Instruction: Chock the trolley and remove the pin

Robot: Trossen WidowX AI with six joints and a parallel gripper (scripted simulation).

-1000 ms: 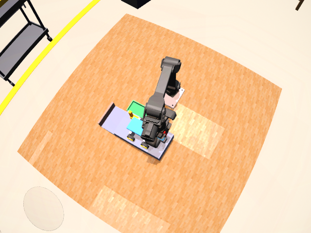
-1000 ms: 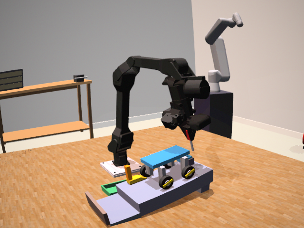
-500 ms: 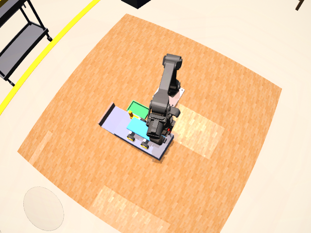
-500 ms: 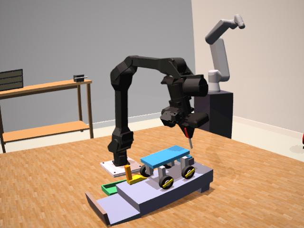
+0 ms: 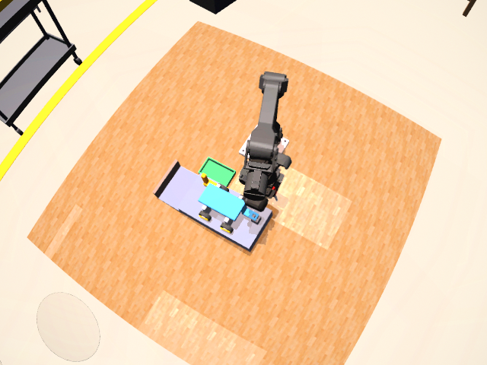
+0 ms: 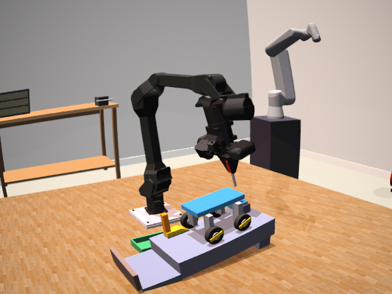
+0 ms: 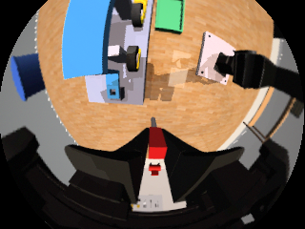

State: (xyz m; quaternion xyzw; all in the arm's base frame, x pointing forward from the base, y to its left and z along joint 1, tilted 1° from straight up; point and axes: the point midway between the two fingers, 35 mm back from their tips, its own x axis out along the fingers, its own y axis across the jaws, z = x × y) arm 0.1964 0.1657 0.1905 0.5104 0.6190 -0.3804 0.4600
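My gripper tip is now 20 mm short of the green tray, 240 mm to the left of it and 180 mm above it. From my gripper tip the other things lie so: red-headed stop pin right at my gripper tip; blue-topped trolley 120 mm ahead, 110 mm to the right, 70 mm below; grey ramp 120 mm ahead, 110 mm to the right, 130 mm below.
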